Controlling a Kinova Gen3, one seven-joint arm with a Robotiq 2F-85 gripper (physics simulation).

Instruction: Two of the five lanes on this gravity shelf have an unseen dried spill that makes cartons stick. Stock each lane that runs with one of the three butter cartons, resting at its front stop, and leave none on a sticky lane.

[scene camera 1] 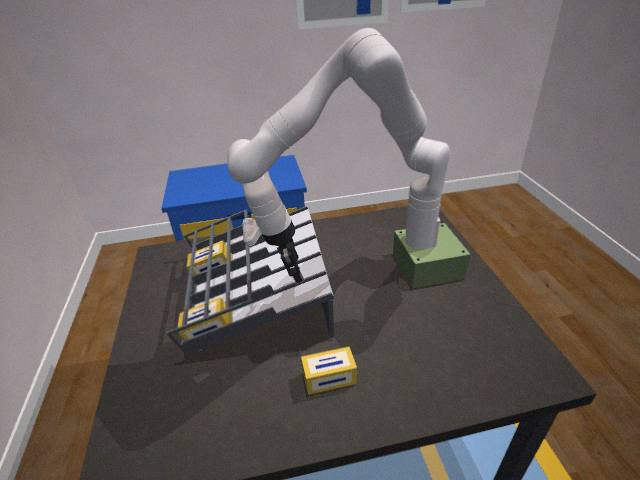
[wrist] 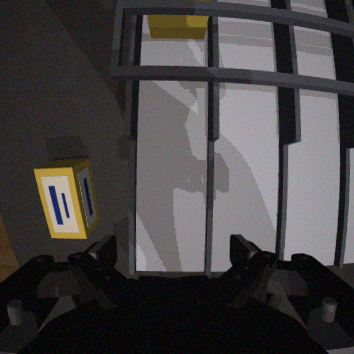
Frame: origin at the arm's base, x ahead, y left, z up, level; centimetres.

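Where they show: gripper, fingertip midpoint: (scene camera 1: 297, 270) (wrist: 172, 247); arm's base at its link origin: (scene camera 1: 419, 240).
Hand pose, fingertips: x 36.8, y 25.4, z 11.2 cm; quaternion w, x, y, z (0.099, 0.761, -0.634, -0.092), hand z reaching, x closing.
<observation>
Each offset is from my fingertips to the top centre of the thing. "pt": to the spot under its first point. Level surfaces: height alone.
The tilted grey gravity shelf (scene camera 1: 329, 316) (wrist: 132, 200) has white lanes with dark dividers and bars over its low front. One yellow butter carton (scene camera 1: 204, 319) (wrist: 178, 28) is at the low front end of the lane nearest scene camera 1, under the bars. A second carton @(pt dy -16.2, dx +27.3, dz -7.0 cm) (scene camera 1: 209, 256) is at the low front toward the far side; its exact lane is hard to tell. A third carton @(dy +17.0, dx -6.9, dz -14.6 cm) (scene camera 1: 329, 369) (wrist: 62, 206) lies on the table beside the shelf. My gripper (scene camera 1: 298, 279) (wrist: 172, 247) is open and empty above the high end of the nearest lane.
The dark table @(dz -21.1 cm) (scene camera 1: 439, 351) carries the shelf and the green robot base (scene camera 1: 439, 266). A blue-topped cabinet (scene camera 1: 199, 188) stands behind the shelf, near the wall. Grey crossbars (wrist: 165, 73) span the lower part of the lanes. A small whitish object (scene camera 1: 250, 231) shows beside my wrist.
</observation>
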